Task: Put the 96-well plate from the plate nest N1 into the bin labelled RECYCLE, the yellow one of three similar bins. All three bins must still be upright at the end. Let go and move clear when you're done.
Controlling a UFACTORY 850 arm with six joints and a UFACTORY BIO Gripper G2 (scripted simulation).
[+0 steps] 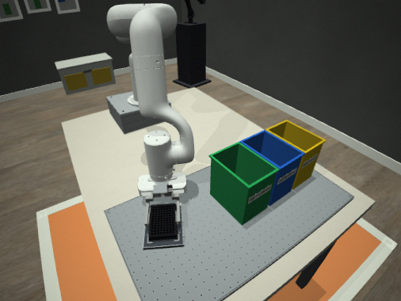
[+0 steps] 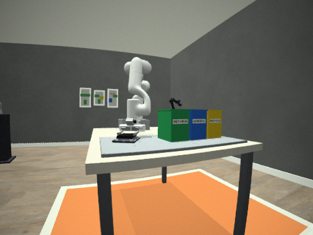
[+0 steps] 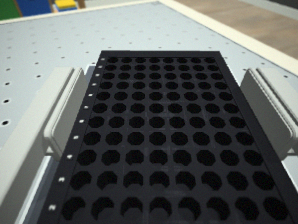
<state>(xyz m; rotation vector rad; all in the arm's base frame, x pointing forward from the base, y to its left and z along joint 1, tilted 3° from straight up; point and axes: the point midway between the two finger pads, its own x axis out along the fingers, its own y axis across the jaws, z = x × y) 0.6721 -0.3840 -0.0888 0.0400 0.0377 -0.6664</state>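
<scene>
My gripper is now 3 cm above the plate nest N1. Also, from my hand: black 96-well plate 1 cm below; then blue bin 12 cm ahead, 38 cm to the left, 5 cm above; then green bin 10 cm ahead, 25 cm to the left, 5 cm above.
</scene>
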